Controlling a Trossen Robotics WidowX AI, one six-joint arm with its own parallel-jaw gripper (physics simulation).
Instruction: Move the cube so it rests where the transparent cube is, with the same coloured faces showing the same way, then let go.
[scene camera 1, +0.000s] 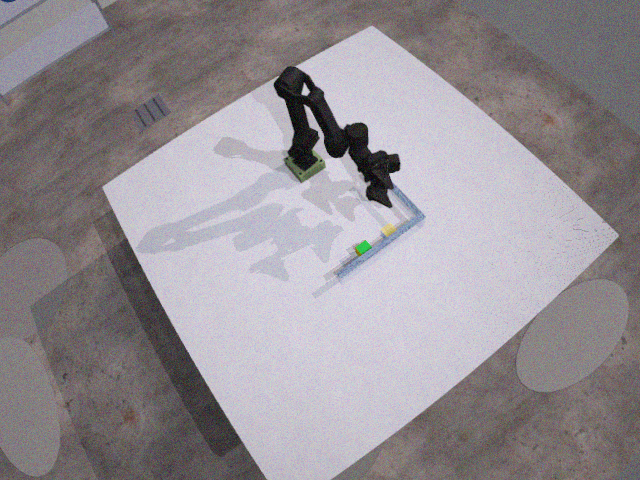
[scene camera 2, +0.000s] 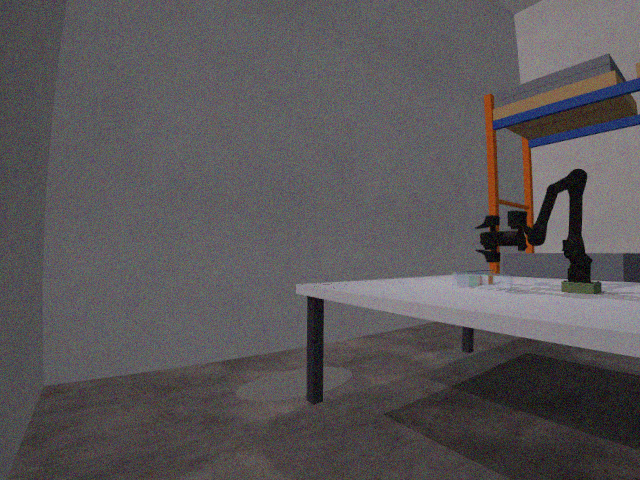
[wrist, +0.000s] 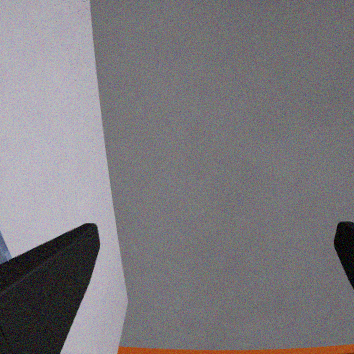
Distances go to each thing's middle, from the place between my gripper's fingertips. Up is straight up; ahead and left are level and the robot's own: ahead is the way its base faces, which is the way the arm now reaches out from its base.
My gripper is now 17 cm above the L-shaped rail (scene camera 1: 417, 219), 8 cm past it and 5 cm to the left of it.
